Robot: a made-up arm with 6 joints. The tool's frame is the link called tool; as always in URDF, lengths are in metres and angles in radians. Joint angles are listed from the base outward.
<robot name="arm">
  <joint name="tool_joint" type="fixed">
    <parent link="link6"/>
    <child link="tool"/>
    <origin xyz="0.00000 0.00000 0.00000" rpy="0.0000 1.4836 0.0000"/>
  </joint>
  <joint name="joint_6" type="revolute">
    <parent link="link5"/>
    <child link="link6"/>
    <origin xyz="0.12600 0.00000 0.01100"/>
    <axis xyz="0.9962 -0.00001 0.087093"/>
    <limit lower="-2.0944" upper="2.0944"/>
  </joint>
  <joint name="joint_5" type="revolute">
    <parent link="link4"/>
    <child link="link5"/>
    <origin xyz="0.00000 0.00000 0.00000"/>
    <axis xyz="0.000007 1 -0.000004"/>
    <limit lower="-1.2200" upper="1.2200"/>
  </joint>
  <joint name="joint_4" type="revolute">
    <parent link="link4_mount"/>
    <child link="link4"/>
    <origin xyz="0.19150 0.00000 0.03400"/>
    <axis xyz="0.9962 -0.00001 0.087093"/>
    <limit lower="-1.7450" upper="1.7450"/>
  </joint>
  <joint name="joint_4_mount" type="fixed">
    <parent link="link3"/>
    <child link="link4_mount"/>
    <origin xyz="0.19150 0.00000 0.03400"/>
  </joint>
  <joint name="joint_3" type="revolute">
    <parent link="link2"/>
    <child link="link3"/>
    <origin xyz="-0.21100 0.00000 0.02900"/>
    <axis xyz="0.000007 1 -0.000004"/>
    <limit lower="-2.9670" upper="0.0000"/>
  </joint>
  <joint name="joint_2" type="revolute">
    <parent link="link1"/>
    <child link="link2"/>
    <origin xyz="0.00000 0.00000 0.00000"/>
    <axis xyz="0.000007 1 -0.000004"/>
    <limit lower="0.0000" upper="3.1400"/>
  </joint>
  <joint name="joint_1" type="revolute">
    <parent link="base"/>
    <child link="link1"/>
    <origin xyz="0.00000 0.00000 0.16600"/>
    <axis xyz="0 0 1"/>
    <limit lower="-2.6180" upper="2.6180"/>
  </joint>
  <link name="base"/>
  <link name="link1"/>
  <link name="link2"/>
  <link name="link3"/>
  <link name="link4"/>
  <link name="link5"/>
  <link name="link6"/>
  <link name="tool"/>
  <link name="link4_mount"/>
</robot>
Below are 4 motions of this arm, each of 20 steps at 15 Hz.
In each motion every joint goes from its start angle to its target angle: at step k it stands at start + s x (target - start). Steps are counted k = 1, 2, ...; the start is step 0. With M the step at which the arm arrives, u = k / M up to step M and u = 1 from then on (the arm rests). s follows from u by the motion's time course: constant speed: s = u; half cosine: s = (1 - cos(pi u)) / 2; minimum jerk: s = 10 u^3 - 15 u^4 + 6 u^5.
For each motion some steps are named. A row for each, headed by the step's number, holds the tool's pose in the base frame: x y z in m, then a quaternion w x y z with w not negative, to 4 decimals.
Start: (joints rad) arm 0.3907 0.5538 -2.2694 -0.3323 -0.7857 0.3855
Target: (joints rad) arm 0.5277 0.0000 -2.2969 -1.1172 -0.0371 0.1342
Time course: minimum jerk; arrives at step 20
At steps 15, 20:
15: -0.5203 -0.2792 0.5528 0.8994 0.2172 -0.3322 -0.1831
20: -0.5286 -0.3032 0.5216 0.8900 0.2651 -0.3038 -0.2129

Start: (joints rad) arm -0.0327 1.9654 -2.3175 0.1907 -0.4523 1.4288
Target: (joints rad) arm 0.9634 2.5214 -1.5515 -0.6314 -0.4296 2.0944
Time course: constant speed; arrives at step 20
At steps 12, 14, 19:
12: 0.5511 0.3683 0.2106 0.3194 0.2823 0.6221 0.6567
14: 0.5014 0.4183 0.1346 0.2526 0.2623 0.6853 0.6307
19: 0.3352 0.4825 -0.0423 0.0912 0.1897 0.8224 0.5285

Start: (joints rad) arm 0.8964 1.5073 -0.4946 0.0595 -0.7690 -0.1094
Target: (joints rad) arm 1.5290 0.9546 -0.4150 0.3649 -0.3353 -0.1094
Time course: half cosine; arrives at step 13
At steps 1, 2, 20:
1: 0.2520 0.3122 0.0717 0.5994 -0.3413 0.6794 0.2502
2: 0.2447 0.3188 0.0775 0.5963 -0.3444 0.6774 0.2588
20: 0.0311 0.3887 0.1993 0.4505 -0.4224 0.6243 0.4784

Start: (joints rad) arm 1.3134 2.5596 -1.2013 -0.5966 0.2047 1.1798
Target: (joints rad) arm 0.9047 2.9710 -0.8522 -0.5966 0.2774 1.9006
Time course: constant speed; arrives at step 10
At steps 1, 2, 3, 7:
1: 0.1087 0.3026 -0.2459 0.0622 -0.2968 0.9528 -0.0140
2: 0.1096 0.2643 -0.2620 0.0414 -0.2446 0.9675 -0.0483
3: 0.1073 0.2257 -0.2752 0.0217 -0.1915 0.9777 -0.0831
7: 0.0674 0.0767 -0.2985 0.0460 -0.0211 -0.9727 0.2264

